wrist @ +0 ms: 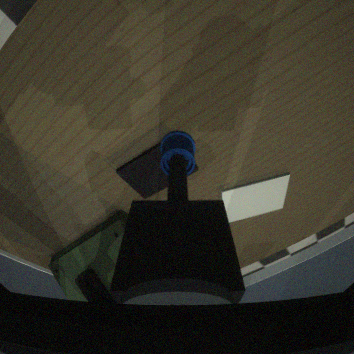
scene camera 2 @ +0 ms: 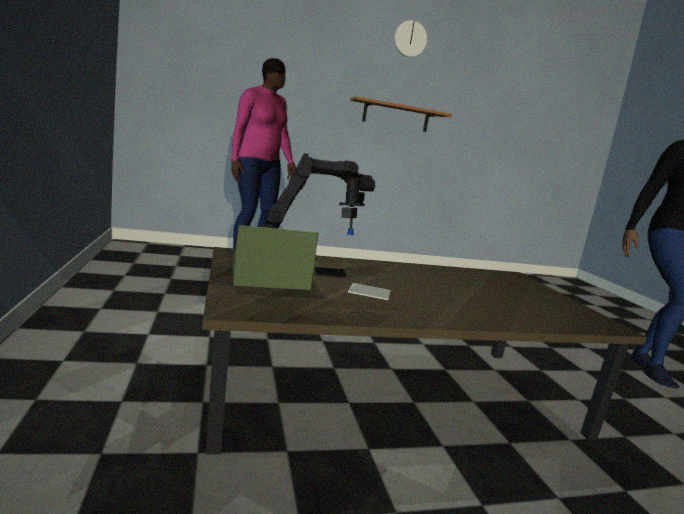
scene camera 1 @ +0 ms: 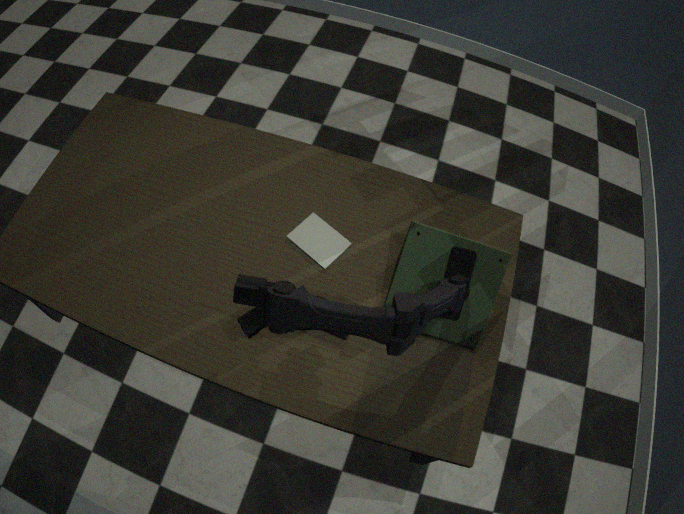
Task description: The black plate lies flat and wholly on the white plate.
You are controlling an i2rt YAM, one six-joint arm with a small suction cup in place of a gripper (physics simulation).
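Frame: origin at the arm's base, x right, y ahead, z up, level; metres.
Seen in the pictures: hand at its tool point: [wrist: 177, 146] [scene camera 2: 350, 234]; arm's base at its link origin: [scene camera 2: 268, 244] [scene camera 1: 455, 283].
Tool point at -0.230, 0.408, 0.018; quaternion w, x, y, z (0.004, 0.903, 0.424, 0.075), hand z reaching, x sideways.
Observation:
Offsets run from my tool point to a thing's top centre, as dx, dy, dz. Level surfaces: height alone.
The white plate @(+0.330, -0.003, -0.153) [scene camera 1: 319, 240] [scene camera 2: 369, 291] [wrist: 257, 197] lies flat on the table. The black plate @(+0.098, -0.102, -0.149) [scene camera 2: 330, 271] [wrist: 143, 173] lies flat on the table apart from the white plate, on the side nearer the green block in scene camera 2; in scene camera 1 the arm hides it. In the wrist view the cup and its stem cover part of the black plate. My gripper, a blue suction cup [scene camera 2: 350, 232] [wrist: 178, 152], points down, well above the table, and bears nothing. The cup does not show in scene camera 1.
A green block [scene camera 1: 418, 251] [scene camera 2: 275, 258] [wrist: 75, 257] bears the arm's base at one end of the wooden table @(dz -0.159) [scene camera 1: 165, 193] [scene camera 2: 470, 298]. A person in pink [scene camera 2: 260, 124] stands behind the table. Another person in black [scene camera 2: 667, 204] stands at the right.

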